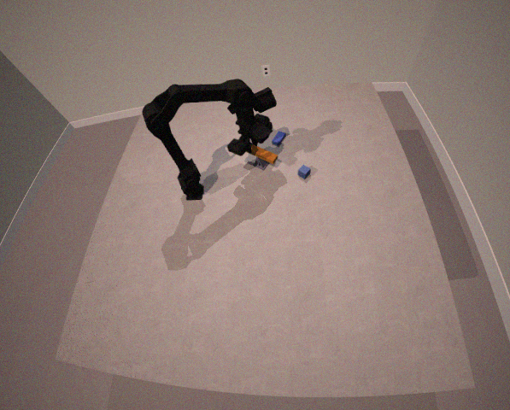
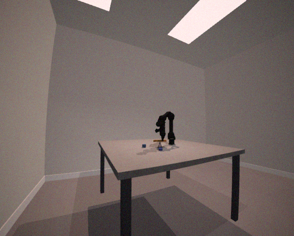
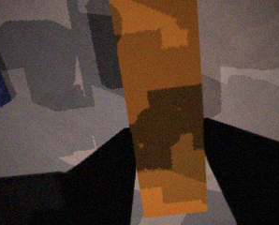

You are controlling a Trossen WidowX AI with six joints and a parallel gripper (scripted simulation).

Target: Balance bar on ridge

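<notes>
My gripper tip is now 20 mm short of the orange bar and 10 mm to the left of it.
</notes>
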